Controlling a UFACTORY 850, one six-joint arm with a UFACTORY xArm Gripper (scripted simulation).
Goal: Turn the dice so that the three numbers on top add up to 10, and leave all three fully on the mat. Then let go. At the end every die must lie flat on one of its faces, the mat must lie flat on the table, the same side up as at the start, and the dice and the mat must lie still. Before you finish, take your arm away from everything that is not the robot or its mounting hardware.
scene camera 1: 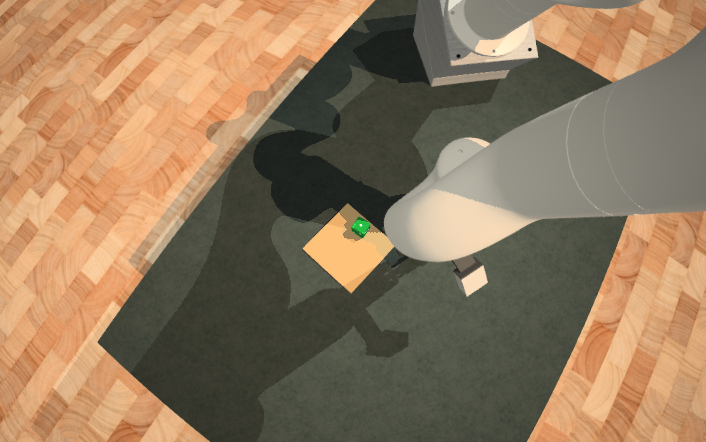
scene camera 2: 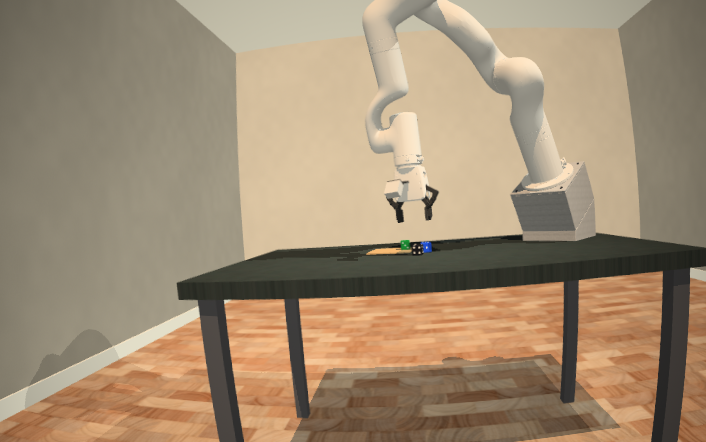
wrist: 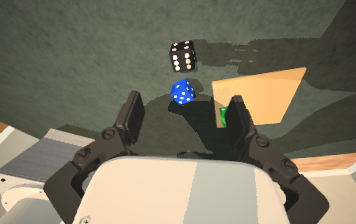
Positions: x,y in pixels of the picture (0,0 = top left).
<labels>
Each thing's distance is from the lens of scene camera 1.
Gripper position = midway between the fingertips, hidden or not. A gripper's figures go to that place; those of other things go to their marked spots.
gripper (scene camera 1: 432,239): 0.77 m
orange mat (scene camera 1: 349,258): 0.85 m
</labels>
